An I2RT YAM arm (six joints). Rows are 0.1 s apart.
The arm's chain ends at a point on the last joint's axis. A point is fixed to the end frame.
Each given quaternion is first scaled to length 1.
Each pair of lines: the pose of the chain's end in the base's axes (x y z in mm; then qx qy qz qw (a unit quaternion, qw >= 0)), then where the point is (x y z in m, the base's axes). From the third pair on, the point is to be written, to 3 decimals.
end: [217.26 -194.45 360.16 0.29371 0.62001 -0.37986 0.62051]
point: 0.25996 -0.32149 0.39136
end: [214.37 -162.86 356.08 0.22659 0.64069 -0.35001 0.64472]
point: 0.27655 -0.28047 0.39125
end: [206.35 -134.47 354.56 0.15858 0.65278 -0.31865 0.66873]
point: 0.286 -0.240 0.394
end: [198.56 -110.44 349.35 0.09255 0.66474 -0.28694 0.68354]
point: 0.293 -0.201 0.391
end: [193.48 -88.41 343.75 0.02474 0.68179 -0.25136 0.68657]
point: 0.302 -0.163 0.383
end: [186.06 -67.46 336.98 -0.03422 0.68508 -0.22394 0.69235]
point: 0.304 -0.127 0.376
